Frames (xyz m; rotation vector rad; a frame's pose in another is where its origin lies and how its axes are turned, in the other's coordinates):
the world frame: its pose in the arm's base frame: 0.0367 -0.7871 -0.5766 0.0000 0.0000 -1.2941
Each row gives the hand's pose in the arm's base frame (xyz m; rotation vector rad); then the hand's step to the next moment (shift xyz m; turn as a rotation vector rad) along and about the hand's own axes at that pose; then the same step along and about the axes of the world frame.
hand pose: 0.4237 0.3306 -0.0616 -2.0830 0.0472 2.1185
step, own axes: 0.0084 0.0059 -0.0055 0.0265 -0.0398 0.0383
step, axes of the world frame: 0.0068 0.0028 -0.0091 -0.0543 -0.0183 -0.0216
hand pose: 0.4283 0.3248 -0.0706 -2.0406 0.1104 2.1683
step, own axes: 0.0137 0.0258 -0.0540 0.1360 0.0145 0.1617
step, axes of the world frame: 0.0452 0.0371 -0.0186 -0.0667 -0.1568 -0.1257
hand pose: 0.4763 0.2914 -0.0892 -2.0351 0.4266 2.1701
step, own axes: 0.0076 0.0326 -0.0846 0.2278 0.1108 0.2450
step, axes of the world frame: 0.0739 0.0525 -0.0079 -0.0254 -0.2876 -0.2021
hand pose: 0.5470 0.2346 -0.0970 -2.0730 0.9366 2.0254
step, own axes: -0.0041 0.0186 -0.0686 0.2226 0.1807 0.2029
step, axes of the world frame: 0.0583 0.0368 0.0180 0.0472 -0.3045 -0.1685
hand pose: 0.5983 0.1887 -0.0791 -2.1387 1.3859 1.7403
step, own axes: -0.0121 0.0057 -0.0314 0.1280 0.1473 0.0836
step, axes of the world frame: 0.0184 0.0161 0.0238 0.0684 -0.1903 -0.0646
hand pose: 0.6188 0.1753 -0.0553 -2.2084 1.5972 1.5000
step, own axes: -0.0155 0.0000 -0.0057 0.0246 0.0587 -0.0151
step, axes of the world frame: -0.0068 0.0058 0.0139 0.0420 -0.0466 0.0186
